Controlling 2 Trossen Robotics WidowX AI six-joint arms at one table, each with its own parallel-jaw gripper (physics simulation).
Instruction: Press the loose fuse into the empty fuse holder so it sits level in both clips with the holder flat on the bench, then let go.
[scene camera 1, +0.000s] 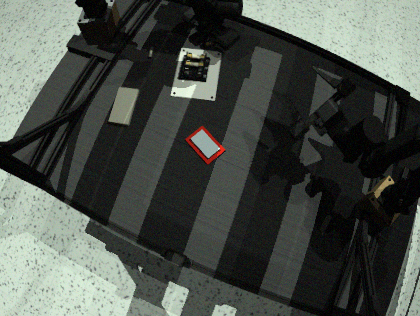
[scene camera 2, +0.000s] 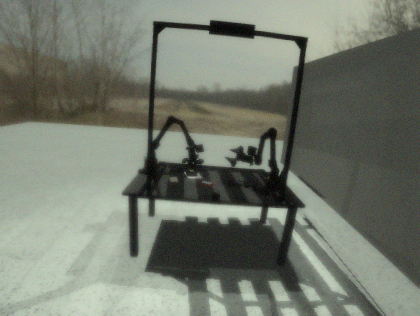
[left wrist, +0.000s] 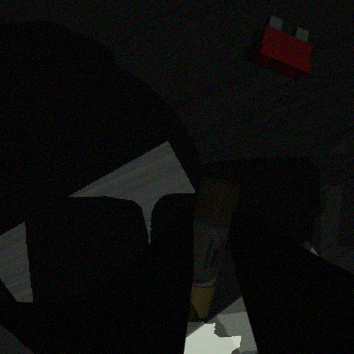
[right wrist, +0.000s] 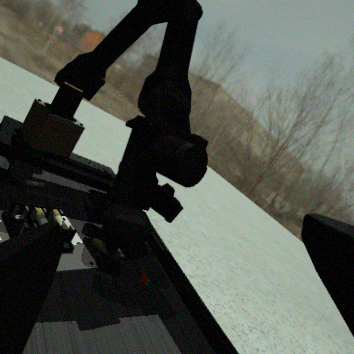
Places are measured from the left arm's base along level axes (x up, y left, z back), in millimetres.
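Pixels of known places: left gripper, fingertip midpoint: (scene camera 1: 215, 41) (left wrist: 210, 222) (right wrist: 109, 251); right gripper, fingertip midpoint: (scene camera 1: 297, 79) (scene camera 2: 227, 153) (right wrist: 183, 230); left arm's base, origin of the base link: (scene camera 1: 95, 10) (right wrist: 59, 112); right arm's base, origin of the base link: (scene camera 1: 389, 200) (scene camera 2: 273, 178).
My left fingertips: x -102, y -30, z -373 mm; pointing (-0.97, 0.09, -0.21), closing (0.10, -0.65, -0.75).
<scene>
Ahead of a thing's pixels: the offset from my left fingertips to its middle. "pt": to the spot under its first point.
The black fuse holder @[dy -121, dx +11, dz +41 mm] (scene camera 1: 201, 75) (right wrist: 67, 245) sits on a white plate @[pt dy -183, dx -5, dz +25 mm] (scene camera 1: 200, 91) (scene camera 2: 192, 175) and carries fuses with gold caps. Which position is empty is not clear. The loose fuse @[dy -6, dx +1, dz +8 mm] (left wrist: 209, 247) (right wrist: 98, 244), pale with gold caps, is between the fingers of my left gripper (left wrist: 210, 222) (scene camera 2: 193, 163), touched on both sides. That gripper is shut on it, low beside the plate, at the top of scene camera 1. My right gripper (scene camera 1: 311, 104) (scene camera 2: 230, 154) (right wrist: 183, 230) is open and empty, well to the right of the plate. Dark shadow hides the exact grip contact.
A red-rimmed tray @[dy -340, dx +0, dz -3 mm] (scene camera 1: 217, 156) (scene camera 2: 207, 184) lies below the plate in scene camera 1. A beige block @[dy -249, dx +1, dz +233 mm] (scene camera 1: 124, 106) (scene camera 2: 173, 179) lies left of it. A small pale cylinder @[dy -60, dx -1, dz +190 mm] (scene camera 1: 150, 53) (right wrist: 34, 184) lies near the left rail. A red two-pronged piece @[dy +30, dx -4, dz -64 mm] (left wrist: 286, 52) (right wrist: 143, 278) lies beyond the left gripper.
</scene>
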